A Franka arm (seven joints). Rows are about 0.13 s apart.
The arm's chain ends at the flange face. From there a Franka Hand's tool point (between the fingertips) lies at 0.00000 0.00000 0.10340 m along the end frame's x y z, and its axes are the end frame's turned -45 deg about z.
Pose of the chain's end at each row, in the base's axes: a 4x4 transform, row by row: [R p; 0 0 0 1], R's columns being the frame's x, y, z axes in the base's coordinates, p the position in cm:
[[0.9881 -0.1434 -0.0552 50.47], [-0.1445 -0.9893 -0.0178 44.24], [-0.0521 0.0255 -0.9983 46.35], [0 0 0 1]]
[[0.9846 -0.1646 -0.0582 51.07], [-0.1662 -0.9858 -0.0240 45.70], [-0.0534 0.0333 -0.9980 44.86], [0 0 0 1]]
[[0.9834 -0.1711 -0.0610 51.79], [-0.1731 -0.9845 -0.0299 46.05], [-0.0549 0.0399 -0.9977 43.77], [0 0 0 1]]
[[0.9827 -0.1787 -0.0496 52.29], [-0.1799 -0.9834 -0.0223 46.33], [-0.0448 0.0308 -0.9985 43.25], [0 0 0 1]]
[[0.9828 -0.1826 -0.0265 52.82], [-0.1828 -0.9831 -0.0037 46.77], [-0.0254 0.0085 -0.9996 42.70], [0 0 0 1]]
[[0.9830 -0.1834 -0.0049 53.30], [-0.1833 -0.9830 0.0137 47.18], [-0.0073 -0.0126 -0.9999 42.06], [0 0 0 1]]
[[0.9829 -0.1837 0.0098 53.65], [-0.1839 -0.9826 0.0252 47.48], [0.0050 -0.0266 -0.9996 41.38], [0 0 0 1]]
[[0.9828 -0.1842 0.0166 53.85], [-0.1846 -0.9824 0.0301 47.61], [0.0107 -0.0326 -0.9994 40.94], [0 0 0 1]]
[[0.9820 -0.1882 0.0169 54.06], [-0.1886 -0.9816 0.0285 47.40], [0.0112 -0.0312 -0.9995 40.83], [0 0 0 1]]
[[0.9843 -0.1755 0.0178 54.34], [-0.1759 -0.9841 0.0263 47.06], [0.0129 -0.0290 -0.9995 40.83], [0 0 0 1]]
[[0.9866 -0.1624 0.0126 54.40], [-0.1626 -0.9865 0.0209 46.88], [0.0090 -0.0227 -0.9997 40.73], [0 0 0 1]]
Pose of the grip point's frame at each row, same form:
[[0.8001 0.5973 -0.0552 49.90], [0.5974 -0.8017 -0.0178 44.06], [-0.0549 -0.0188 -0.9983 36.03], [0 0 0 1]]
[[0.8126 0.5798 -0.0582 50.47], [0.5795 -0.8146 -0.0240 45.45], [-0.0613 -0.0142 -0.9980 34.54], [0 0 0 1]]
[[0.8164 0.5744 -0.0610 51.16], [0.5737 -0.8185 -0.0299 45.74], [-0.0670 -0.0106 -0.9977 33.45], [0 0 0 1]]
[[0.8212 0.5685 -0.0496 51.78], [0.5682 -0.8226 -0.0223 46.10], [-0.0535 -0.0099 -0.9985 32.93], [0 0 0 1]]
[[0.8241 0.5658 -0.0265 52.55], [0.5659 -0.8244 -0.0037 46.73], [-0.0240 -0.0120 -0.9996 32.36], [0 0 0 1]]
[[0.8248 0.5654 -0.0049 53.25], [0.5655 -0.8247 0.0137 47.32], [0.0037 -0.0141 -0.9999 31.72], [0 0 0 1]]
[[0.8249 0.5651 0.0098 53.75], [0.5648 -0.8248 0.0252 47.74], [0.0223 -0.0153 -0.9996 31.04], [0 0 0 1]]
[[0.8252 0.5647 0.0166 54.02], [0.5641 -0.8252 0.0301 47.92], [0.0306 -0.0155 -0.9994 30.61], [0 0 0 1]]
[[0.8275 0.5613 0.0169 54.23], [0.5607 -0.8275 0.0285 47.69], [0.0300 -0.0141 -0.9995 30.50], [0 0 0 1]]
[[0.8201 0.5719 0.0178 54.52], [0.5715 -0.8202 0.0263 47.33], [0.0296 -0.0114 -0.9995 30.50], [0 0 0 1]]
[[0.8125 0.5828 0.0126 54.53], [0.5826 -0.8125 0.0209 47.10], [0.0224 -0.0097 -0.9997 30.39], [0 0 0 1]]

